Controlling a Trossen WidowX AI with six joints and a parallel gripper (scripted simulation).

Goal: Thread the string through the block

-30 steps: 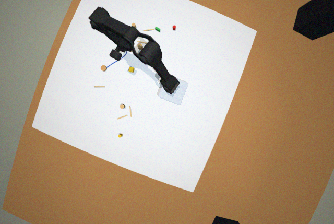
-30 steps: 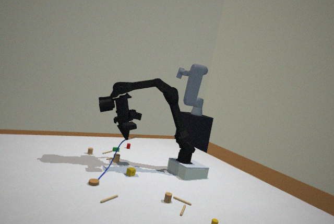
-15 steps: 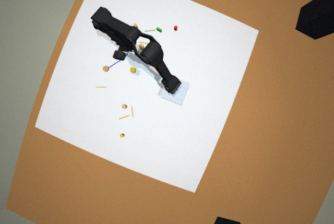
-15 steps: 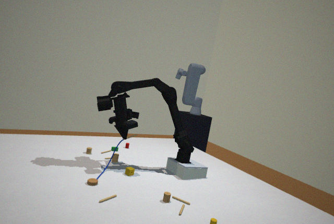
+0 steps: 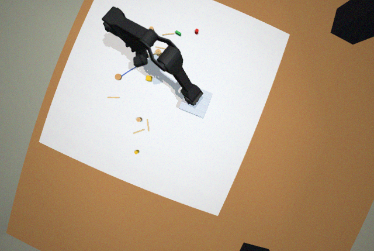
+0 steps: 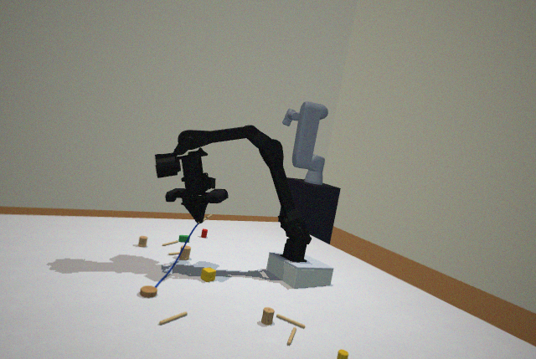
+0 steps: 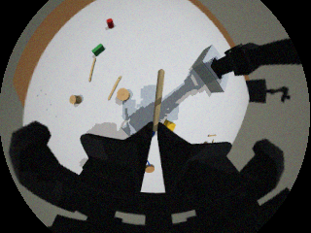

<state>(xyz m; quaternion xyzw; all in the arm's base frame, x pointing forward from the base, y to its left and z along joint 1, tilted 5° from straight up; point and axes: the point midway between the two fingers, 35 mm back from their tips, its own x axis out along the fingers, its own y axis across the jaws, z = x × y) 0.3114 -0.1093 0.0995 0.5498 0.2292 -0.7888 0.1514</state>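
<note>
Now: gripper tip 1 cm past the thin wooden stick, 1 cm to the left of it and 1 cm below it. From my gripper tip the other things lie so: tan wooden block 1 cm behind, 8 cm to the right, 12 cm below; then yellow cube 1 cm behind, 9 cm to the left, 12 cm below; then round wooden button 18 cm ahead, 15 cm to the left, 13 cm below.
</note>
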